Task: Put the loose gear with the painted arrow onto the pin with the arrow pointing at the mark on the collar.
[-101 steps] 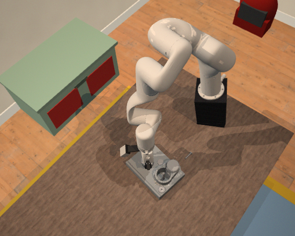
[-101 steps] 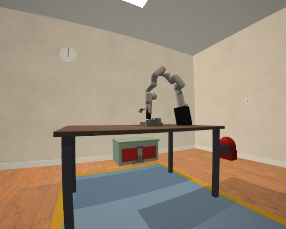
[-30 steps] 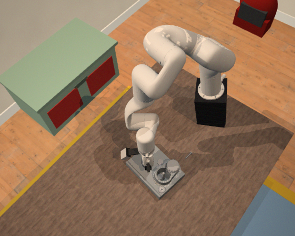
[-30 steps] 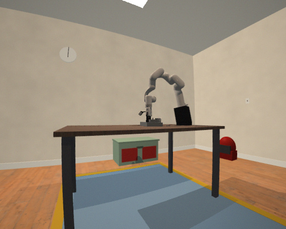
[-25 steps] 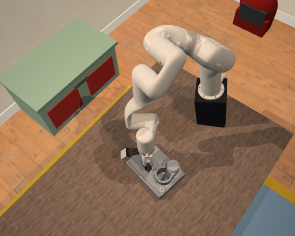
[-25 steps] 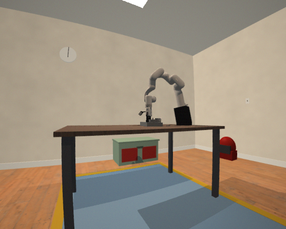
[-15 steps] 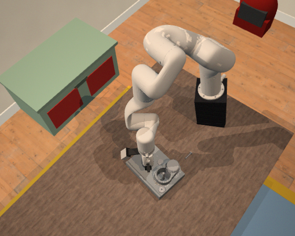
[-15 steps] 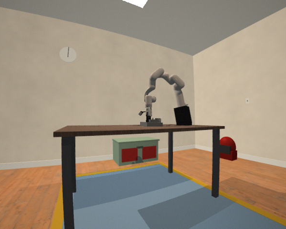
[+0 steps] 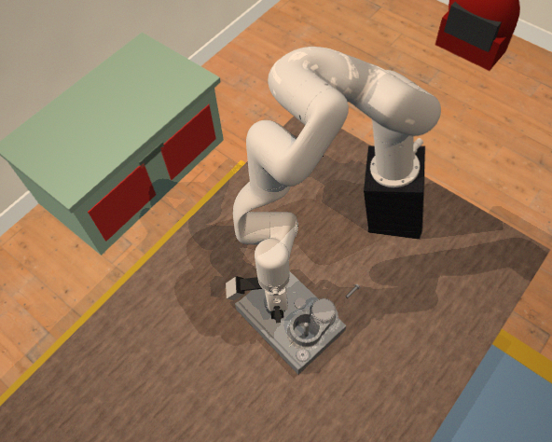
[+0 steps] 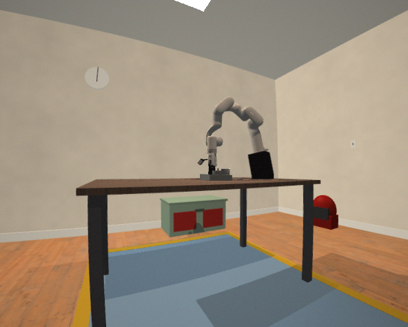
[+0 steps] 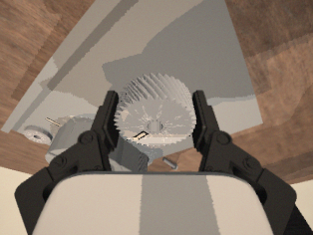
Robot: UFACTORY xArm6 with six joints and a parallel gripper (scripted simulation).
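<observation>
Now: the disc 50 mm behind my hand, 40 mm to the left of it and 10 mm below it. The rest, counted from my hand: bolt 190 mm behind, 120 mm to the left, 50 mm below; grey gear right at my hand.
</observation>
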